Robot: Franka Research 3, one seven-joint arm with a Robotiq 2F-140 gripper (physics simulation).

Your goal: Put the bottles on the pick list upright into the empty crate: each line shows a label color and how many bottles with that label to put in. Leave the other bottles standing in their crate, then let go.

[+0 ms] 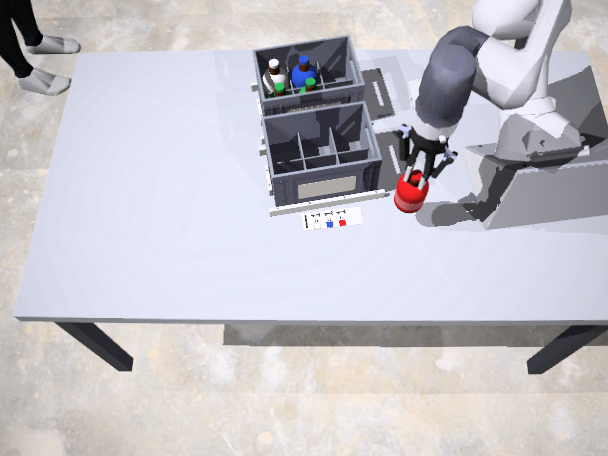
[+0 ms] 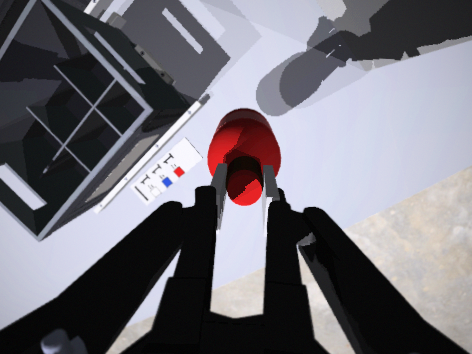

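My gripper [image 1: 415,179] [image 2: 244,179] is shut on the neck of a red bottle [image 1: 411,198] [image 2: 244,137]. The bottle hangs roughly upright beyond the right side of the front crate, apart from it. The front crate [image 1: 327,171] [image 2: 146,107] has no bottle in the compartments I can see. The back crate [image 1: 356,65] holds a white bottle [image 1: 274,78], a blue bottle [image 1: 304,74] and two green-capped bottles [image 1: 280,89] [image 1: 310,84], all standing. The pick list [image 1: 354,217] [image 2: 186,149] lies before the front crate with white, blue and red squares; its numbers are too small to read.
A white rail [image 1: 327,202] [image 2: 155,148] runs along the near side of the front crate. The robot's grey base block [image 1: 555,195] stands at the right of the table [image 1: 175,260]. A person's feet [image 1: 45,82] show at the far left.
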